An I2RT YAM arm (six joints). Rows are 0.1 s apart.
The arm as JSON. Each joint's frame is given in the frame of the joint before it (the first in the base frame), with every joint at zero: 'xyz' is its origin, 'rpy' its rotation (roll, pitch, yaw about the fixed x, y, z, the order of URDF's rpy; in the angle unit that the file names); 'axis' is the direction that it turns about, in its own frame. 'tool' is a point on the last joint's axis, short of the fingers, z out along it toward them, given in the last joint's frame.
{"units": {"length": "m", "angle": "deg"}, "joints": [
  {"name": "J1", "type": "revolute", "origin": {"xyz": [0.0, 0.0, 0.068], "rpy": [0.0, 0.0, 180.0]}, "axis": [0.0, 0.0, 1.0]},
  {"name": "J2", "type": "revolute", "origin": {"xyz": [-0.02, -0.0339, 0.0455], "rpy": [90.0, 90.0, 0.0]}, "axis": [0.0, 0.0, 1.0]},
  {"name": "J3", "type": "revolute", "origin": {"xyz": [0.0, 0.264, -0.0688], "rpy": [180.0, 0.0, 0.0]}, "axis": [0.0, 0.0, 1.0]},
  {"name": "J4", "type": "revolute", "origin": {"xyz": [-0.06, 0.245, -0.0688], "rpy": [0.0, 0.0, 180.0]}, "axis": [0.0, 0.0, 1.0]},
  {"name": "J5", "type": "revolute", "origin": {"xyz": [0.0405, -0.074, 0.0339], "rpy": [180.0, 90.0, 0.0]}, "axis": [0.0, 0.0, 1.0]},
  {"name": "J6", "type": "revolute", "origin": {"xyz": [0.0, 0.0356, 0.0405], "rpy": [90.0, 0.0, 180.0]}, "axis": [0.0, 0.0, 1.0]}
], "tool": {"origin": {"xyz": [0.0, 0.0, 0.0], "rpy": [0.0, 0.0, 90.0]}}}
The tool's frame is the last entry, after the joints.
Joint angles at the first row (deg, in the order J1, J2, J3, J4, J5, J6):
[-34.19 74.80 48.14 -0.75 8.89 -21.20]
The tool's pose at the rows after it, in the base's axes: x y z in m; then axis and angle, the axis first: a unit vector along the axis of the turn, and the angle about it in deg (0 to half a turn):
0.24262, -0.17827, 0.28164, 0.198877, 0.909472, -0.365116, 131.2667
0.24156, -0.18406, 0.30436, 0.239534, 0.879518, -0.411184, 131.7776
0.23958, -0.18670, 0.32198, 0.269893, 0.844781, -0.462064, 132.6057
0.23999, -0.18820, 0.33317, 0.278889, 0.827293, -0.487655, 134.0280
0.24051, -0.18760, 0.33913, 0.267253, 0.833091, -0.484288, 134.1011
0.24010, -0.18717, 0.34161, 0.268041, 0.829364, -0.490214, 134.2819
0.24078, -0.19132, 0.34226, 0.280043, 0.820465, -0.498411, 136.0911
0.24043, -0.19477, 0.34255, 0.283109, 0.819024, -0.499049, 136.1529
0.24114, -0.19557, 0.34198, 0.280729, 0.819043, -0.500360, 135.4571
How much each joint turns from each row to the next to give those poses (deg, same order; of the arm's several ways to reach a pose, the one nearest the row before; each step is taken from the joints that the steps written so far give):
[-0.37 0.96 5.06 -3.67 6.03 2.13]
[-0.33 -0.16 3.94 -1.46 6.15 0.96]
[0.09 -0.35 2.34 0.53 6.64 -0.46]
[0.18 0.29 2.24 -0.82 3.68 -1.05]
[0.06 0.00 1.47 -1.71 -0.95 -0.85]
[0.09 -0.13 0.29 -0.01 0.74 -0.36]
[-0.36 0.93 1.06 -0.83 2.13 0.26]
[-0.58 0.39 0.32 0.16 -0.26 0.00]
[-0.10 0.09 -0.34 1.17 -0.52 -0.32]

